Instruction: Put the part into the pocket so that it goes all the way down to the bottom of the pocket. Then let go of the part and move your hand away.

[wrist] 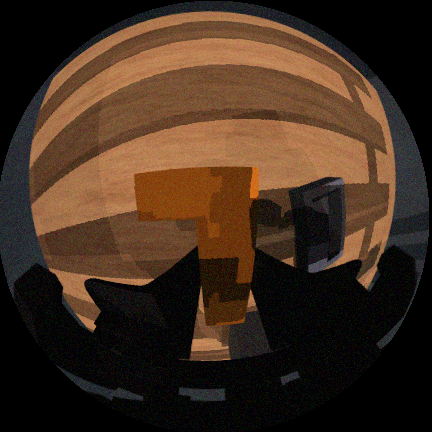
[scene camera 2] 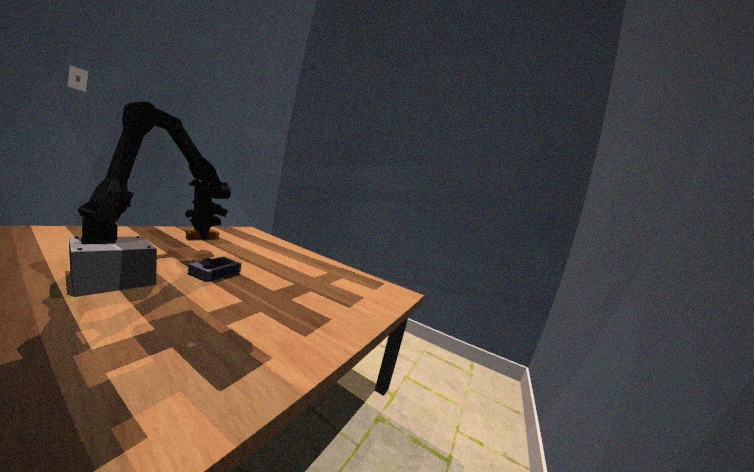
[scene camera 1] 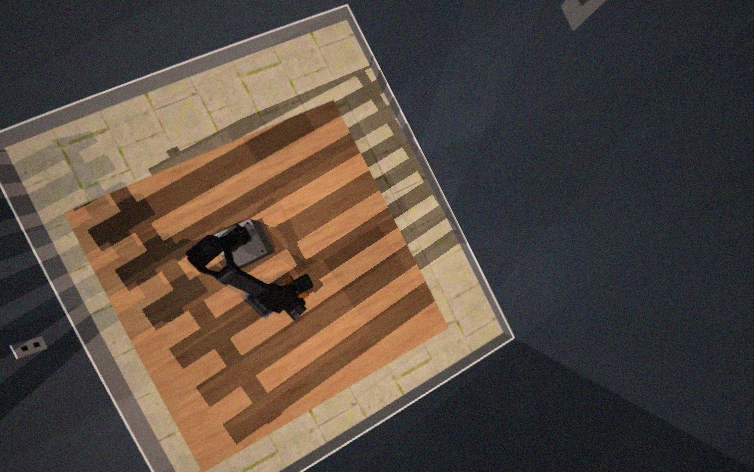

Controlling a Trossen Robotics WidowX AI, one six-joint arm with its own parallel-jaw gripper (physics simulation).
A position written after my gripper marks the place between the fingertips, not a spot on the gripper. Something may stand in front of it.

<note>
My gripper [scene camera 2: 202,239] holds an orange L-shaped block [wrist: 223,200]; nothing else touches it. Also in view: a dark grey pocket block [wrist: 318,208].
My gripper also shows in the wrist view [wrist: 221,249].
</note>
